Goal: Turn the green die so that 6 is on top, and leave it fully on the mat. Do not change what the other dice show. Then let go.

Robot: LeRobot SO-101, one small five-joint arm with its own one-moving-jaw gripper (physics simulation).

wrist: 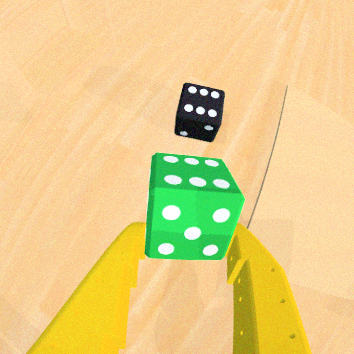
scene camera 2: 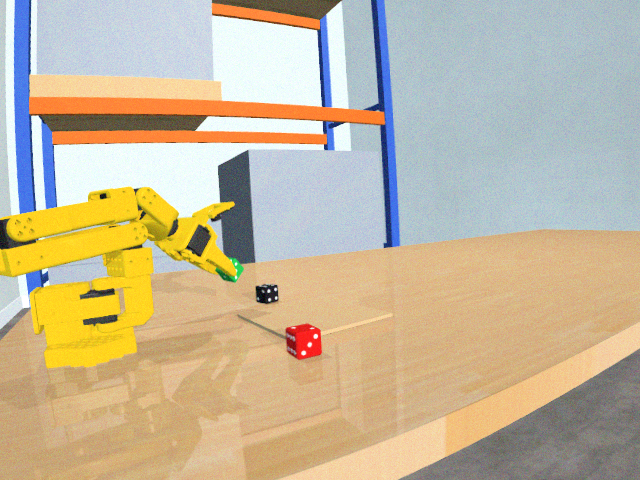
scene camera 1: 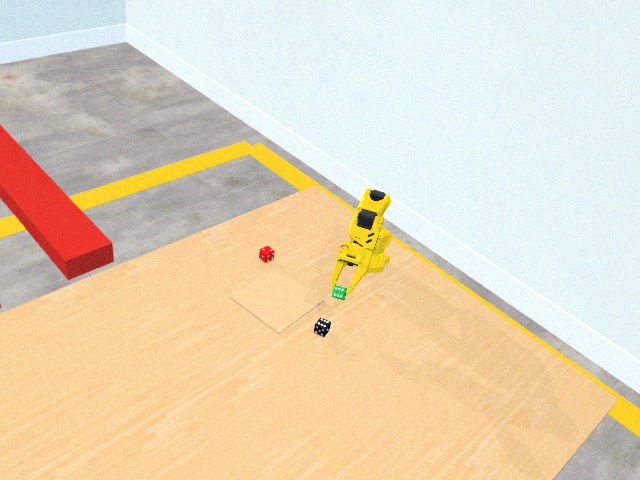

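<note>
The green die is held above the table, tilted. In the wrist view its 5 face is toward the camera and its 6 face is on the far upper side; the 6 also shows in scene camera 1. My gripper is shut on it, one jaw on each side. The thin square wooden mat lies to the right in the wrist view. The black die stands beside the mat with 6 on top. The red die stands off the mat's other side.
The wooden table carries the arm's base. A blue and orange rack and a large grey box stand behind it. A red beam is beyond the table's left edge.
</note>
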